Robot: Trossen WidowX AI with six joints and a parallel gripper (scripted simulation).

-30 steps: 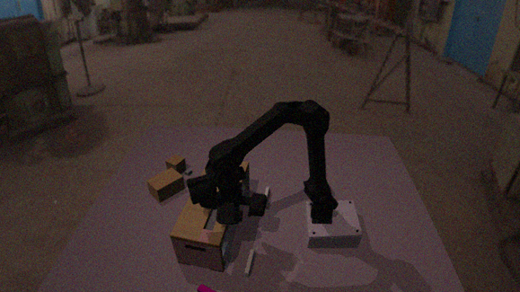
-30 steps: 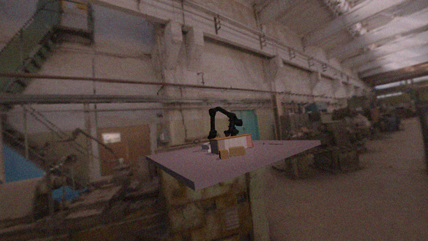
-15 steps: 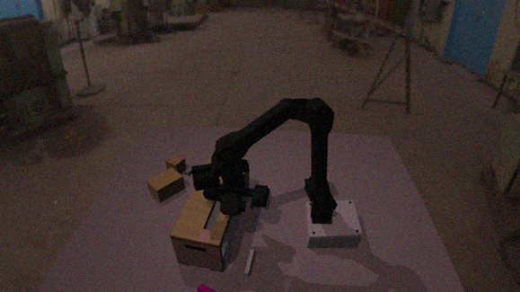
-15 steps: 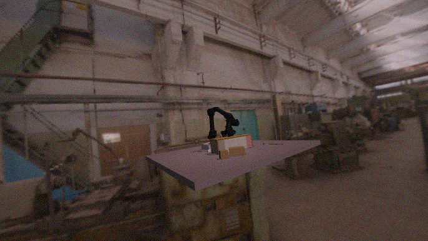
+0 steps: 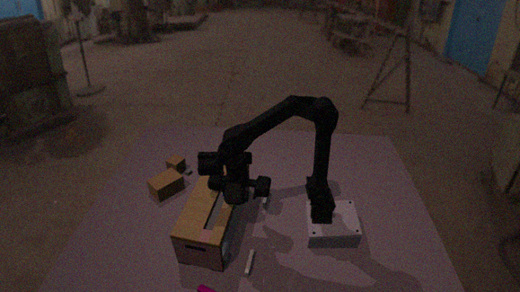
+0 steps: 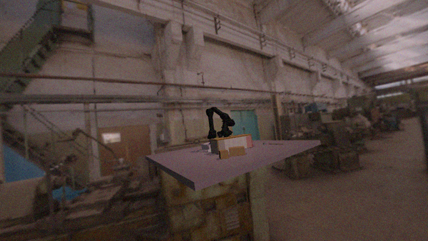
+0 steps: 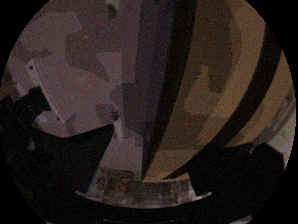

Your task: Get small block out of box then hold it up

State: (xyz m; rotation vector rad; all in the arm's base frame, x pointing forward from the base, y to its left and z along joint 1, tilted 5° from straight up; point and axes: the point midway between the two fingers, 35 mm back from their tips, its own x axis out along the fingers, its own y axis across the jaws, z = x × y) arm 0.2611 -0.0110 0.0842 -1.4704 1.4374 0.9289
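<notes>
Right now the blue block is 50 mm ahead of my gripper tip and 20 mm to the right of it. Round my gripper tip: yellow rod 260 mm ahead, 450 mm to the left, 80 mm below; then box 40 mm ahead, 60 mm to the left, 20 mm below.
</notes>
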